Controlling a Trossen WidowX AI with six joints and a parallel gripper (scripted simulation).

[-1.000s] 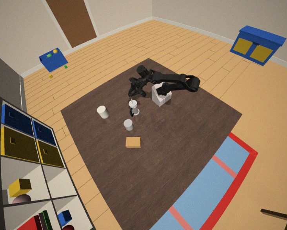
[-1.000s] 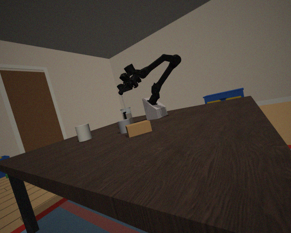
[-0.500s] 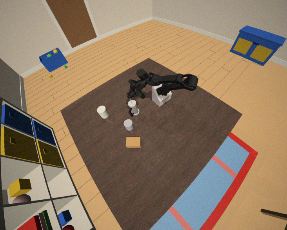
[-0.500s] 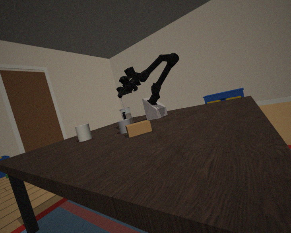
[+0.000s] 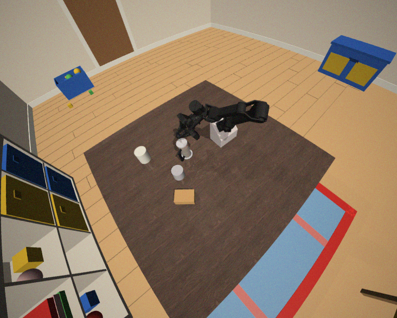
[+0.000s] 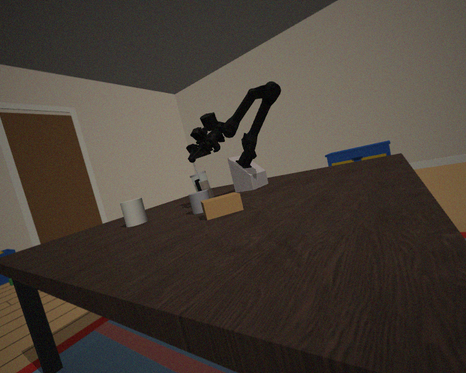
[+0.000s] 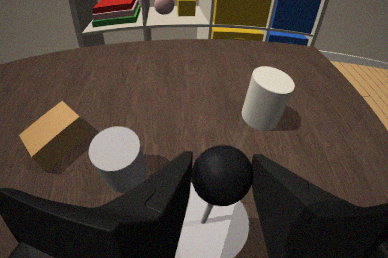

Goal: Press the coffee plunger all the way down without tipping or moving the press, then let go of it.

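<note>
My gripper tip is now 20 mm to the right of the coffee press and 100 mm above it. From my gripper tip the other things lie so: grey cup 90 mm ahead, 110 mm to the left, 170 mm below; then orange box 140 mm ahead, 260 mm to the left, 180 mm below.
</note>
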